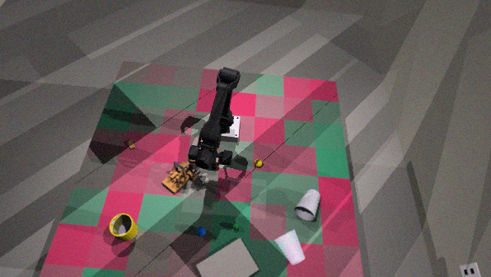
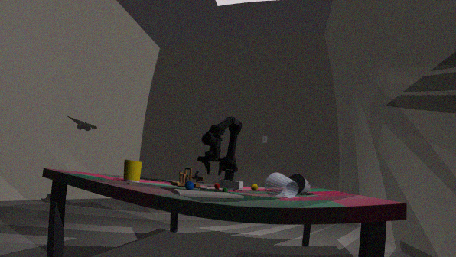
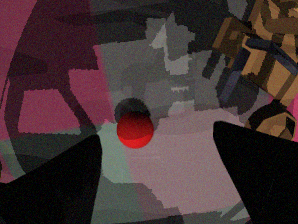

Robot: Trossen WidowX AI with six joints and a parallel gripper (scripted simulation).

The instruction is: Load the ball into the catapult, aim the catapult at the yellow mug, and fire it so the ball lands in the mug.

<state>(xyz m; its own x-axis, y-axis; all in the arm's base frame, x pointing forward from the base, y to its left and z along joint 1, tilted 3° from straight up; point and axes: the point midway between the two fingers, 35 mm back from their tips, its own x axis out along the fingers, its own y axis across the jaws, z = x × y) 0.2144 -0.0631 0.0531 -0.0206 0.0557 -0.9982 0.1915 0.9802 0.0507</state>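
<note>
My gripper tip is 2 cm past the red ball, 2 cm to the right of it and 6 cm above it. Round my gripper tip: catapult (1 cm ahead, 11 cm to the right, 2 cm below); yellow ball (3 cm behind, 23 cm to the left, 6 cm below); blue ball (29 cm ahead, 5 cm to the right, 6 cm below).
</note>
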